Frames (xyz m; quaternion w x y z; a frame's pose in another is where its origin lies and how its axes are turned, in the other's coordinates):
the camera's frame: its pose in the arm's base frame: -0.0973 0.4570 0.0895 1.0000 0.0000 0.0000 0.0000
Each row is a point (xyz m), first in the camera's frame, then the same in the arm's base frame.
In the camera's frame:
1: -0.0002 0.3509 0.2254
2: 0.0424 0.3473 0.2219
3: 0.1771 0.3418 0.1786
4: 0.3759 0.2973 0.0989
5: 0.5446 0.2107 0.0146
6: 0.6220 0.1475 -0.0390
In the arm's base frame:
1: -0.0975 0.8079 0.3149
2: -0.0549 0.8043 0.3114
3: 0.0798 0.7988 0.2681
4: 0.2786 0.7543 0.1884
5: 0.4473 0.6677 0.1041
6: 0.5247 0.6045 0.0505

